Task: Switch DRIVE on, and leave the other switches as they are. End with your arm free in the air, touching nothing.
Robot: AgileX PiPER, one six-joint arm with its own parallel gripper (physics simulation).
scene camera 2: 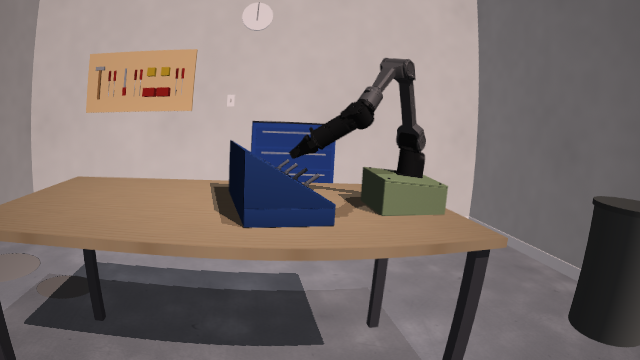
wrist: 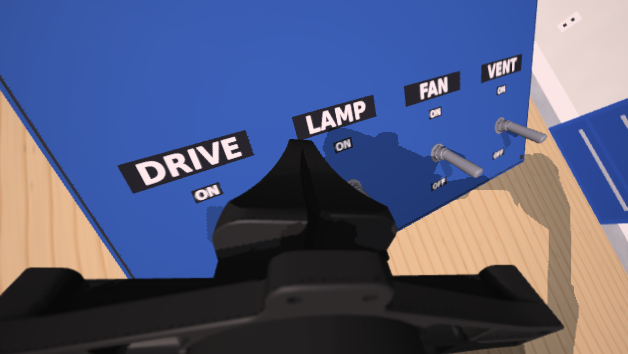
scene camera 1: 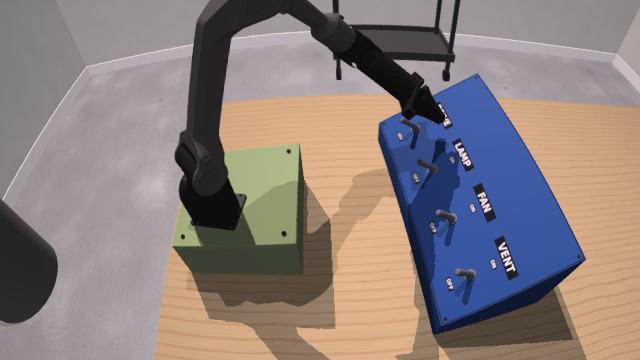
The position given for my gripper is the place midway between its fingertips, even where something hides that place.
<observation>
In view: my gripper [scene camera 1: 442, 120] and a blue switch panel [scene camera 1: 507, 228].
My gripper also shows in scene camera 2 [scene camera 2: 291, 155] and in the wrist view [wrist: 299, 154]. The blue switch panel shows as well in scene camera 2 [scene camera 2: 264, 196] and in the wrist view [wrist: 153, 123].
</observation>
